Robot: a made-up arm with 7 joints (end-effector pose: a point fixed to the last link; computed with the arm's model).
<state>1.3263 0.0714 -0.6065 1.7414 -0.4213 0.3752 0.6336</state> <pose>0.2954 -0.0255 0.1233 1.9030 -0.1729 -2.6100</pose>
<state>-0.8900 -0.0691 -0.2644 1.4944 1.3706 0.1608 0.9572</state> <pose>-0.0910 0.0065 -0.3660 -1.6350 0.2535 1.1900</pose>
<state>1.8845 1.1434 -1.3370 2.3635 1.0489 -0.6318 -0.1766</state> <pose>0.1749 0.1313 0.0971 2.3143 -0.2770 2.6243</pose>
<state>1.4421 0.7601 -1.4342 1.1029 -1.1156 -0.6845 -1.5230</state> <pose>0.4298 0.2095 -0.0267 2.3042 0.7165 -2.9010</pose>
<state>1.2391 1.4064 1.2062 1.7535 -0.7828 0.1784 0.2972</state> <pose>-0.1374 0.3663 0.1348 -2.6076 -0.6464 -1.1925</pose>
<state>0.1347 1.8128 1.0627 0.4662 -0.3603 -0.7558 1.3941</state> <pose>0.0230 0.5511 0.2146 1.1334 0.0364 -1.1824</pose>
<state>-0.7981 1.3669 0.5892 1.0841 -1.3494 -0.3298 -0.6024</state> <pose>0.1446 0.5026 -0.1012 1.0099 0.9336 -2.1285</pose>
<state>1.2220 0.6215 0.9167 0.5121 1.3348 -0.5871 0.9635</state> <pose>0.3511 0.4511 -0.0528 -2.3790 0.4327 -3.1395</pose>
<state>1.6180 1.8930 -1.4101 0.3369 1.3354 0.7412 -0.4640</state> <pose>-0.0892 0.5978 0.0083 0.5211 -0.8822 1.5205</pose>
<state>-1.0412 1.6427 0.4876 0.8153 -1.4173 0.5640 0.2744</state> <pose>0.1738 0.5319 -0.0741 -2.4576 1.2566 1.6183</pose>
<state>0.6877 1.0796 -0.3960 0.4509 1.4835 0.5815 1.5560</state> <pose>0.2453 0.5115 -0.1492 -2.0713 -0.7168 1.2469</pose>
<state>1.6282 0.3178 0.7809 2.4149 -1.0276 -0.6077 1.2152</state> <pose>0.0650 0.2287 0.1153 2.9362 -0.0256 -1.1083</pose>
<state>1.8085 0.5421 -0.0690 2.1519 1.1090 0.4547 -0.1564</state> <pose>0.0924 0.1591 0.2249 2.6451 0.0156 2.7500</pose>
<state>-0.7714 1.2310 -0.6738 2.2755 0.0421 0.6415 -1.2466</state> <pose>-0.0044 0.1790 -0.2061 1.3087 -0.3069 -1.3003</pose>
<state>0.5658 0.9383 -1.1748 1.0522 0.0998 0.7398 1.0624</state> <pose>0.2769 0.3038 -0.2885 -0.2218 0.1939 -0.8646</pose>
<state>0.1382 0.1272 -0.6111 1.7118 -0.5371 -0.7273 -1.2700</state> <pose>0.2267 -0.0117 -0.2408 -2.6784 -0.4472 3.0897</pose>
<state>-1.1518 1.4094 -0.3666 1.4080 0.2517 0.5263 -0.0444</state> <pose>-0.0347 0.3976 -0.2534 0.1299 0.6070 -1.1201</pose>
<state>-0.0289 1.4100 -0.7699 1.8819 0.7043 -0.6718 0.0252</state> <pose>0.1558 0.2769 -0.1935 1.4185 -1.2787 -2.2290</pose>
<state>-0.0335 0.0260 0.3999 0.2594 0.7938 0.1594 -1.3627</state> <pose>0.0385 0.1260 -0.5169 1.2196 -0.0354 1.1795</pose>
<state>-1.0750 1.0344 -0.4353 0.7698 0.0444 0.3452 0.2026</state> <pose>-0.1871 0.4468 -0.2705 -0.1651 0.8998 -1.0219</pose>
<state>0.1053 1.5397 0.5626 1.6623 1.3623 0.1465 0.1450</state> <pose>0.1854 0.3592 0.1373 2.6385 -1.0059 -2.7796</pose>
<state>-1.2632 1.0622 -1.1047 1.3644 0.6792 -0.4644 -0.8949</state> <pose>-0.2964 0.2823 -0.2031 0.2786 0.1011 -0.4395</pose>
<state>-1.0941 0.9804 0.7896 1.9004 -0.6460 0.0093 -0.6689</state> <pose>0.0845 0.3531 -0.1333 1.9770 0.2620 -1.5222</pose>
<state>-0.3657 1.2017 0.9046 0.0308 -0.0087 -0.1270 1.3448</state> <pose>-0.0615 0.5797 -0.1731 -0.0807 -0.5280 0.1530</pose>
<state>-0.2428 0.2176 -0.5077 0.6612 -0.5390 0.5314 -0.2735</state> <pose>0.0079 0.1226 -0.4947 0.5129 0.2599 -1.0020</pose>
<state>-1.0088 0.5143 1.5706 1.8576 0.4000 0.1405 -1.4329</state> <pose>-0.0687 0.3949 -0.0433 -2.8579 -0.8011 -0.9288</pose>
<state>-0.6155 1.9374 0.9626 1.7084 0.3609 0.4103 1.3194</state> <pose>0.2654 0.2589 0.1439 0.4818 -0.1120 -1.6234</pose>
